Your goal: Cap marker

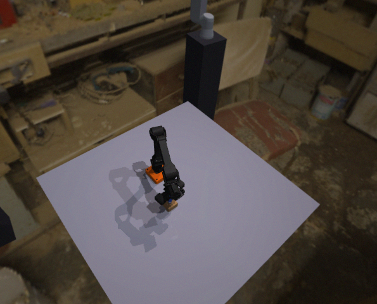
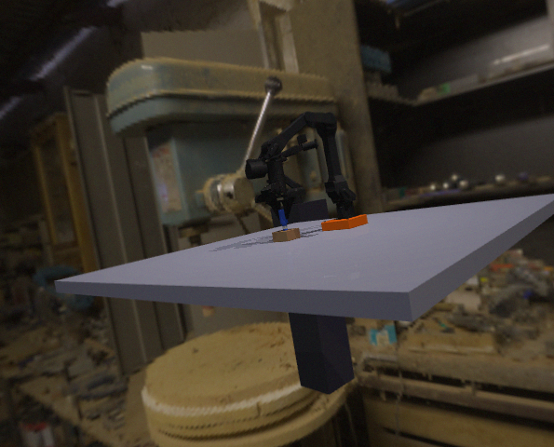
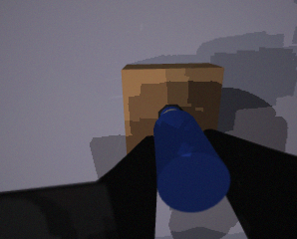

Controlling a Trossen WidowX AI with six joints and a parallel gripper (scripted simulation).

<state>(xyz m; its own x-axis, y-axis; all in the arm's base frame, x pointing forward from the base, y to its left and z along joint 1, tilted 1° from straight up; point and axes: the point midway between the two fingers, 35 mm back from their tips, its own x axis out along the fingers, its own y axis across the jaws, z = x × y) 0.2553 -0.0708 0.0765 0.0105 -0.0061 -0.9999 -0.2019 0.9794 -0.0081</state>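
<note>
The blue marker lies right at my gripper tip. Round my gripper tip: holder block: 6 cm below; blue cap: 1 cm above.
</note>
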